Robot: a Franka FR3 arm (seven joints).
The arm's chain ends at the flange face. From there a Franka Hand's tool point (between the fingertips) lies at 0.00 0.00 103.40 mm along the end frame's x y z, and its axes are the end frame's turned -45 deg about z.
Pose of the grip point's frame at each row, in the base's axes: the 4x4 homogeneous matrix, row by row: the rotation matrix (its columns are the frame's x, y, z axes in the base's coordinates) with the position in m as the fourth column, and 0 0 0 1 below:
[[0.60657 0.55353 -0.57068 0.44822], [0.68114 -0.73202 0.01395 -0.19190], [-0.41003 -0.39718 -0.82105 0.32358], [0 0 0 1]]
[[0.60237 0.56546 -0.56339 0.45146], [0.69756 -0.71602 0.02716 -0.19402], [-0.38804 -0.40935 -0.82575 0.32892], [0 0 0 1]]
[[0.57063 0.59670 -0.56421 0.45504], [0.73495 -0.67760 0.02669 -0.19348], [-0.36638 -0.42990 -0.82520 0.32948], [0 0 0 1]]
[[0.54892 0.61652 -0.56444 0.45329], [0.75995 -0.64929 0.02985 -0.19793], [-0.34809 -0.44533 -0.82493 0.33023], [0 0 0 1]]
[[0.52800 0.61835 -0.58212 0.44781], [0.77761 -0.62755 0.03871 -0.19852], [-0.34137 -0.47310 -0.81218 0.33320], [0 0 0 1]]
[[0.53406 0.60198 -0.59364 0.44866], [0.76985 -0.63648 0.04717 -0.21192], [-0.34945 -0.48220 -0.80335 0.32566], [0 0 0 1]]
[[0.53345 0.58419 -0.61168 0.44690], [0.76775 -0.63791 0.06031 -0.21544], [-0.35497 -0.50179 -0.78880 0.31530], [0 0 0 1]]
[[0.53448 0.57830 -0.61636 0.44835], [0.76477 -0.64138 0.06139 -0.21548], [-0.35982 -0.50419 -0.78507 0.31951], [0 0 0 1]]
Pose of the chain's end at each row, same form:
[[0.82031 -0.03750 -0.57068 0.50723], [-0.03598 -0.99926 0.01395 -0.19334], [-0.57078 0.00909 -0.82105 0.40848], [0 0 0 1]]
[[0.82578 -0.02610 -0.56339 0.50971], [-0.01305 -0.99955 0.02716 -0.19683], [-0.56384 -0.01507 -0.82575 0.41430], [0 0 0 1]]
[[0.82543 0.01843 -0.56421 0.51338], [0.04055 -0.99882 0.02669 -0.19624], [-0.56305 -0.04492 -0.82520 0.41481], [0 0 0 1]]
[[0.82409 0.04780 -0.56444 0.51165], [0.07825 -0.99648 0.02985 -0.20102], [-0.56103 -0.06876 -0.82493 0.41553], [0 0 0 1]]
[[0.81059 0.06389 -0.58212 0.50800], [0.10611 -0.99360 0.03871 -0.20252], [-0.57592 -0.09315 -0.81218 0.41718], [0 0 0 1]]
[[0.80330 0.04803 -0.59364 0.51004], [0.09431 -0.99443 0.04717 -0.21680], [-0.58807 -0.09387 -0.80335 0.40873], [0 0 0 1]]
[[0.79029 0.03588 -0.61168 0.51015], [0.09181 -0.99395 0.06031 -0.22168], [-0.60582 -0.10382 -0.78880 0.39686], [0 0 0 1]]
[[0.78685 0.03099 -0.61636 0.51208], [0.08725 -0.99430 0.06139 -0.22183], [-0.61095 -0.10209 -0.78507 0.40069], [0 0 0 1]]

